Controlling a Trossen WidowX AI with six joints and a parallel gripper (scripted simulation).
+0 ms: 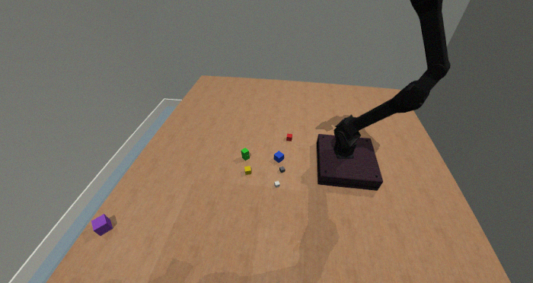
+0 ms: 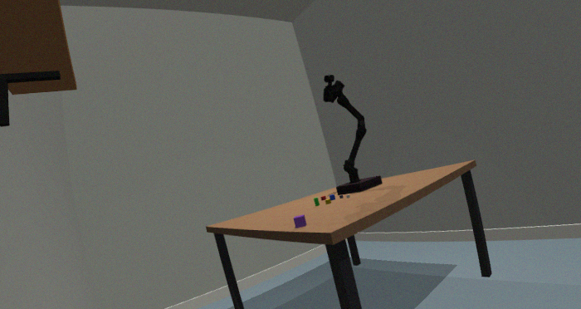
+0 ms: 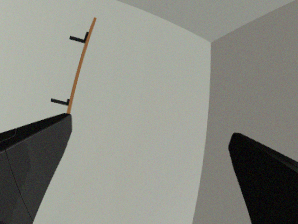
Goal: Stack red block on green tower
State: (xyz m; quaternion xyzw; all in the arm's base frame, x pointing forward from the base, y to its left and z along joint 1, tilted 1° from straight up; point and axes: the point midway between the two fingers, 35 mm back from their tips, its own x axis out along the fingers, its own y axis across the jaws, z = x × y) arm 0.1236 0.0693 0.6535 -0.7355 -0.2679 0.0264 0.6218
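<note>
Right now the red block is 4 cm ahead of my gripper tip, 23 cm to the right of it and 71 cm below it. The rest, counted from my gripper tip: white block: 10 cm ahead, 2 cm to the left, 71 cm below; then grey block: 8 cm ahead, 5 cm to the right, 71 cm below; then blue block: 9 cm ahead, 11 cm to the right, 70 cm below.
</note>
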